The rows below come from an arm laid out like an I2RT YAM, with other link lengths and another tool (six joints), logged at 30 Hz.
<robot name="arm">
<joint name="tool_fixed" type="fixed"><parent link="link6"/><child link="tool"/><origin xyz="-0.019 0.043 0.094" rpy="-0.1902 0 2.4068"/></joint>
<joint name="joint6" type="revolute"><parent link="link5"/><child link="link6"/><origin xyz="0.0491 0 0.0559" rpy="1.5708 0 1.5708"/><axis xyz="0 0 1"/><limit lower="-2.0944" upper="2.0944"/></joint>
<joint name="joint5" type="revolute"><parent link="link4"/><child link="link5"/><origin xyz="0.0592 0.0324 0.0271" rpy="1.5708 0 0"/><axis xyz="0 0 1"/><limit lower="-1.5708" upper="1.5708"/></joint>
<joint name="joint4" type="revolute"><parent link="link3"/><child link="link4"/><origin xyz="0.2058 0.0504 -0.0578"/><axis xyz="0 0 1"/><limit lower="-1.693" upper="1.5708"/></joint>
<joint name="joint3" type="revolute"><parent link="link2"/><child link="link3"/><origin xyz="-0.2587 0 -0.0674" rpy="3.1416 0 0"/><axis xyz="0 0 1"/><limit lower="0" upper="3.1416"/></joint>
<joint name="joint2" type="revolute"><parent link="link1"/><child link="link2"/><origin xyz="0.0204 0.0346 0.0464" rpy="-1.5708 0 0"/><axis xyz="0 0 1"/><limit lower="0" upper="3.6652"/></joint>
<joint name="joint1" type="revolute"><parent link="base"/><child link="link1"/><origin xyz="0 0 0.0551"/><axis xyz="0 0 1"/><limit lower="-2.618" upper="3.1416"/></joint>
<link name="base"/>
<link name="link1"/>
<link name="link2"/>
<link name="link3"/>
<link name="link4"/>
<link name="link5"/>
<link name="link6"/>
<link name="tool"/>
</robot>
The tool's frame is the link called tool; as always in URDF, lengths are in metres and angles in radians.
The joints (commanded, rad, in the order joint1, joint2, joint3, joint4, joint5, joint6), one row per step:
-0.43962 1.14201 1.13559 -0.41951 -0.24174 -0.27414
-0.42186 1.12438 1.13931 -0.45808 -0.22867 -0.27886
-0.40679 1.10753 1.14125 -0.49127 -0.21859 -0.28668
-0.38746 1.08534 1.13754 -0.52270 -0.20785 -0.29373
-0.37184 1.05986 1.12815 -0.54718 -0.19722 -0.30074
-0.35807 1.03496 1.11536 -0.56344 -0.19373 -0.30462
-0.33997 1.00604 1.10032 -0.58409 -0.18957 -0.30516
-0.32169 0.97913 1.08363 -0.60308 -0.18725 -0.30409
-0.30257 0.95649 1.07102 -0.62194 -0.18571 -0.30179
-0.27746 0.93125 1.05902 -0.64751 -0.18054 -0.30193
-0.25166 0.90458 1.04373 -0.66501 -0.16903 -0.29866
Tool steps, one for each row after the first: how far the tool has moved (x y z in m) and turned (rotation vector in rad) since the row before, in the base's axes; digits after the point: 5 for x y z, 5 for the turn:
-0.00606 0.00576 -0.00038 -0.00205 0.01868 0.00784
-0.00577 0.00488 -0.00044 -0.00520 0.01612 0.00931
-0.00659 0.00607 -0.00099 -0.00568 0.01481 0.01281
-0.00689 0.00491 -0.00133 -0.00760 0.01055 0.00930
-0.00591 0.00503 -0.00146 -0.00345 0.00495 0.01244
-0.00706 0.00633 -0.00216 0.00001 0.00709 0.01467
-0.00673 0.00628 -0.00303 0.00275 0.00854 0.01574
-0.00590 0.00607 -0.00257 0.00402 0.00843 0.01668
-0.00719 0.00677 -0.00300 0.00097 0.01255 0.02067
-0.00655 0.00556 -0.00293 -0.00110 0.00723 0.01422

